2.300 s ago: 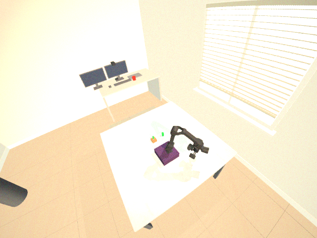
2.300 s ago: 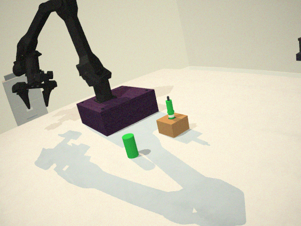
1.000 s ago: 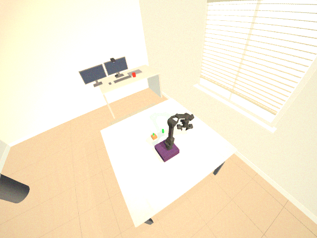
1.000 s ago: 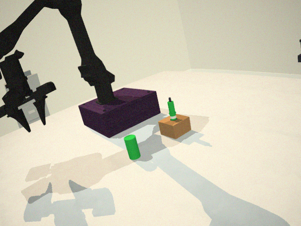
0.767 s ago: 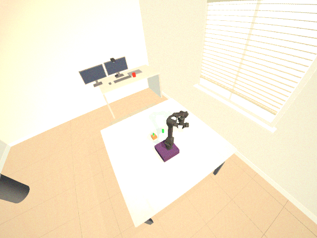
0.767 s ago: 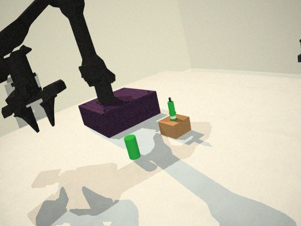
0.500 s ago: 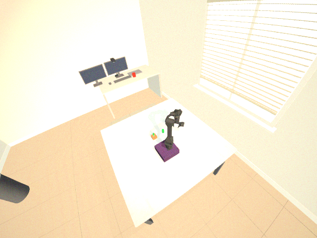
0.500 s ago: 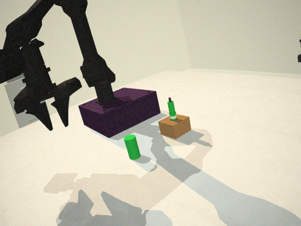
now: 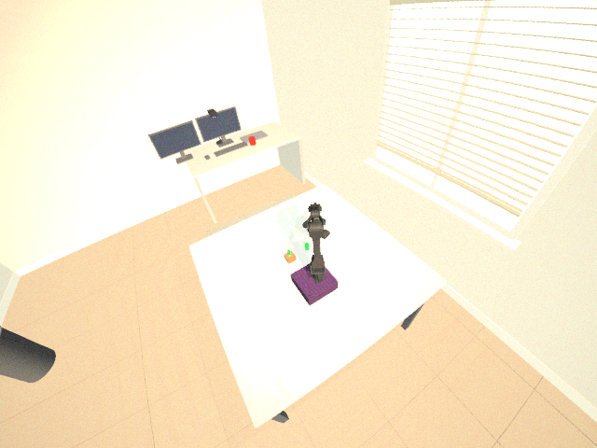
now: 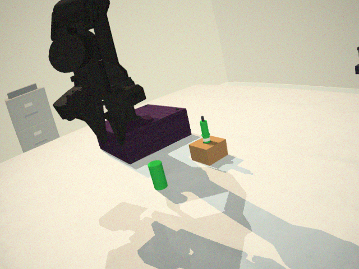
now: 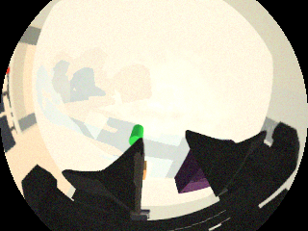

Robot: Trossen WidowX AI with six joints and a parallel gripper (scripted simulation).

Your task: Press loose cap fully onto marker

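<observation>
Now: gripper tip 30 mm short of the green cap, 60 mm to the right of it and 80 mm above it. Also, from my gripper tip: holder block (10 mm ahead, 200 mm to the left, 90 mm below).
</observation>
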